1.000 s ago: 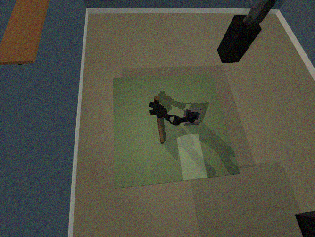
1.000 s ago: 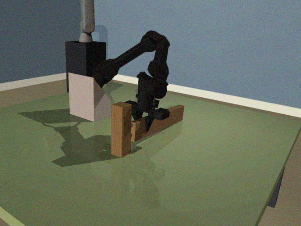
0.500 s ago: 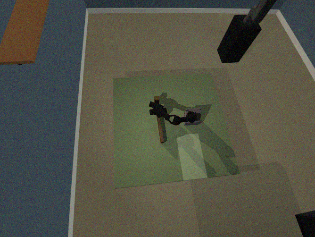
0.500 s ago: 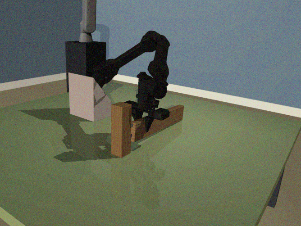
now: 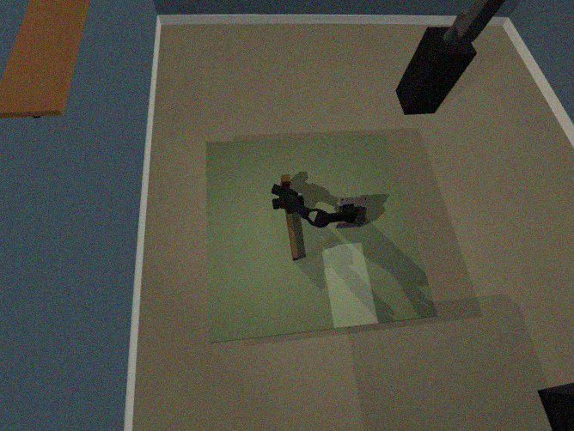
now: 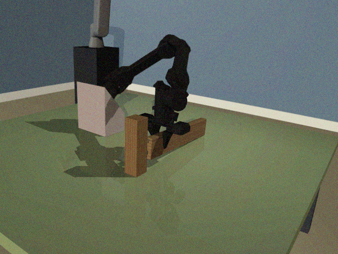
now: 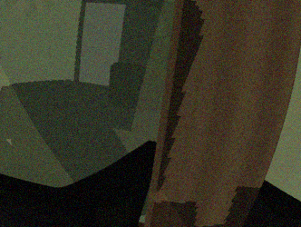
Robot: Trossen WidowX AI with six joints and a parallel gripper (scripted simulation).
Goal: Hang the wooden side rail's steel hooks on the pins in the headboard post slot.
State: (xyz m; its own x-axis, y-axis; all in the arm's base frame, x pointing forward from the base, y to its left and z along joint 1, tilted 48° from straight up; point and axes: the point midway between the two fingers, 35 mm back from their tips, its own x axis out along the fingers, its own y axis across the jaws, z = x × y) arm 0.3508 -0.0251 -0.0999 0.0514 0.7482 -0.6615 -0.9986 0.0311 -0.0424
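My gripper tip is now 14 cm to the left of the wooden headboard post and 4 cm below it.
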